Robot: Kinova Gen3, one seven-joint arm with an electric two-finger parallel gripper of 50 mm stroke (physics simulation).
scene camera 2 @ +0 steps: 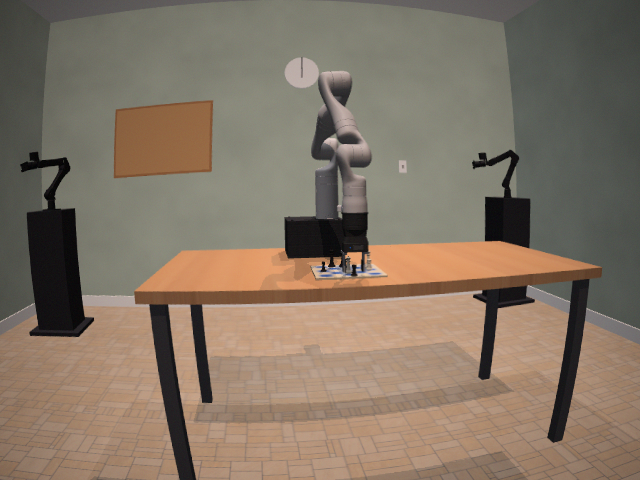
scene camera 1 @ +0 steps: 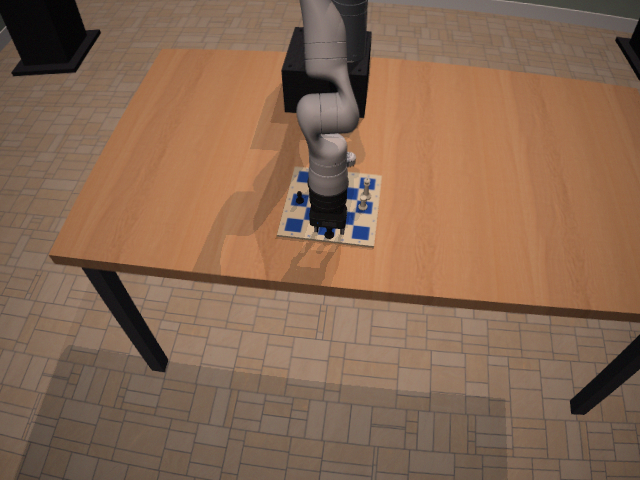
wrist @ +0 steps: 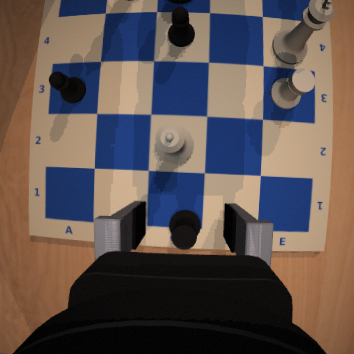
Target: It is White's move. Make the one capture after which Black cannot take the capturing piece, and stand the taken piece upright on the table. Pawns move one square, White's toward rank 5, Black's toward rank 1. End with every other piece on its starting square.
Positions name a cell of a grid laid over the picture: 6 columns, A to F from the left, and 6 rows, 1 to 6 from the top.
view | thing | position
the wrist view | my gripper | D4
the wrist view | chessboard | B3
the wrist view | flat-topped black piece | D4
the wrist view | flat-topped white piece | E2
